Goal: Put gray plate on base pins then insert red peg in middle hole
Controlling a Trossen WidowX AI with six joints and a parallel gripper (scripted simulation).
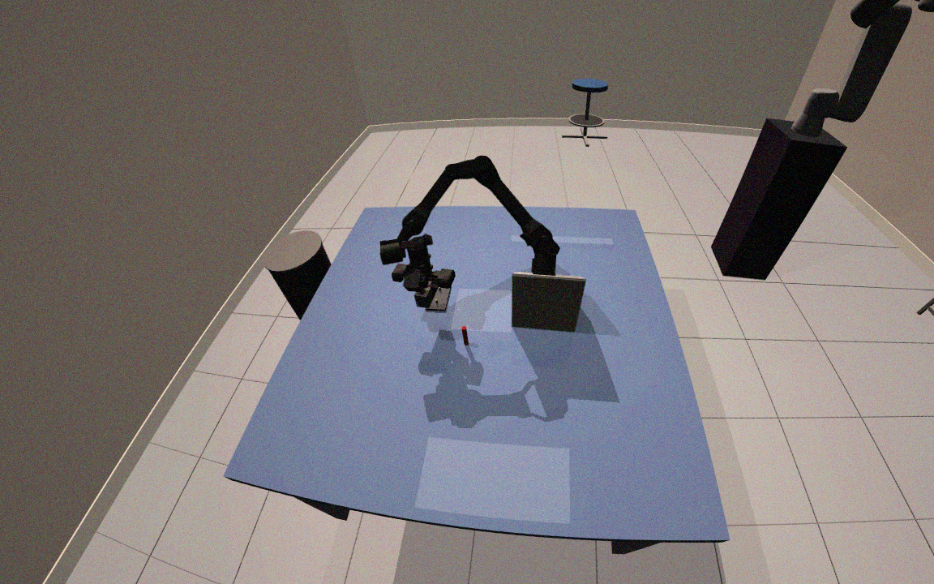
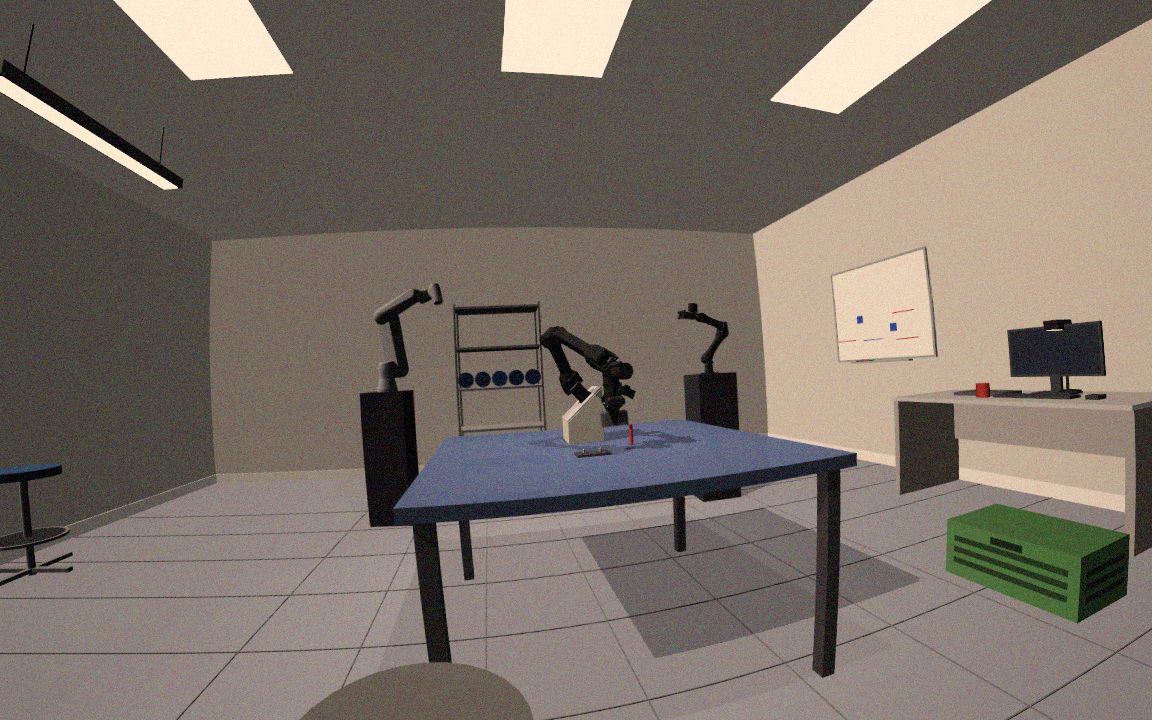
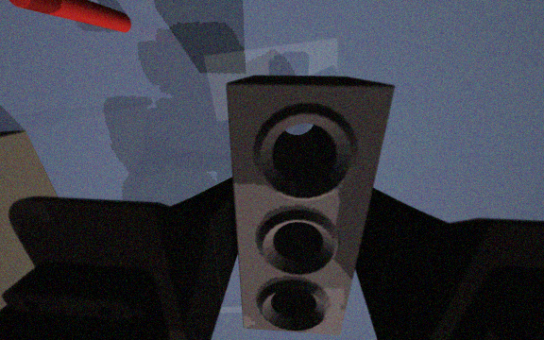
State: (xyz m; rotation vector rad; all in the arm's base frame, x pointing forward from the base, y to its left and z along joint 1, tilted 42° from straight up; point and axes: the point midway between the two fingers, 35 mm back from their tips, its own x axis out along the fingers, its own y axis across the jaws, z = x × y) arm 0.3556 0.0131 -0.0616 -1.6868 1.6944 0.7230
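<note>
The base lies 100 mm below my gripper tip and 90 mm to the right of it. Also, from my gripper tip: gray plate (30 mm above); red peg (140 mm behind, 90 mm to the left, 70 mm below).
</note>
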